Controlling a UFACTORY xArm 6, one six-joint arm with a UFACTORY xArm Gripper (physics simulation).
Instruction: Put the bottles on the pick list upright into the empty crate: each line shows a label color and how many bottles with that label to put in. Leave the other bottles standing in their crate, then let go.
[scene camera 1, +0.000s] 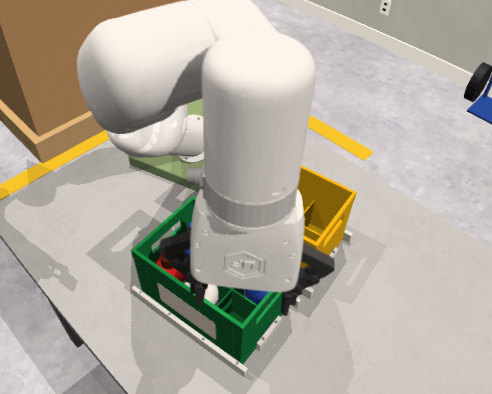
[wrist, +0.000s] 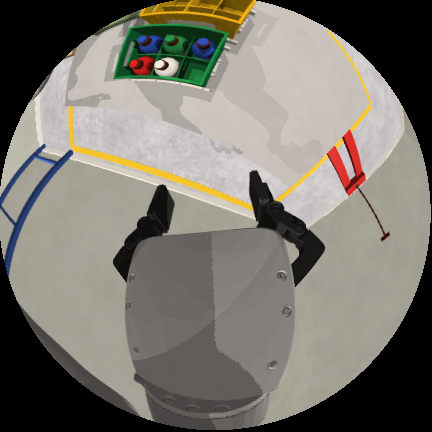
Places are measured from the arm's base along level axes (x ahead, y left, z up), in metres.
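Pixels of known places: gripper, fingertip midpoint: (scene camera 1: 243, 299) (wrist: 207, 186); arm's base, link origin: (scene camera 1: 193, 138).
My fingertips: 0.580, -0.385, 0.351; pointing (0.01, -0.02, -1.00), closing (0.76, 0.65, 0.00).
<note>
Ahead of a thing's pixels: the offset from my fingertips to its top centre, as dx, dy, dz. "spot": to the spot under its first point.
My gripper (scene camera 1: 243, 302) (wrist: 207, 186) is open and empty, high over the green crate {-0.225, +0.151, -0.291} (scene camera 1: 229, 336) (wrist: 215, 61) in the scene view. In the wrist view that crate holds a blue bottle {spot: -0.301, +0.168, -0.341} (wrist: 149, 44), a green bottle {-0.235, +0.193, -0.303} (wrist: 175, 44) and another blue bottle {-0.147, +0.211, -0.303} (wrist: 204, 47) in one row, and a red bottle {-0.300, +0.091, -0.303} (wrist: 142, 66) and a white bottle {-0.218, +0.104, -0.303} (wrist: 166, 66) in the other, beside an empty compartment. All stand upright. The yellow crate {spot: -0.138, +0.478, -0.369} (scene camera 1: 345, 220) (wrist: 231, 27) is beside it; its visible compartments are empty, part is hidden or cut off. The pick list does not show.
Pale rails (scene camera 1: 202, 339) run along the crates' outer sides. The arm covers much of both crates in the scene view. A green base plate (scene camera 1: 165, 172) lies behind, with a brown block (scene camera 1: 55, 75) at the back left. Wrist view: blue frame (wrist: 38, 185), red stand (wrist: 354, 185).
</note>
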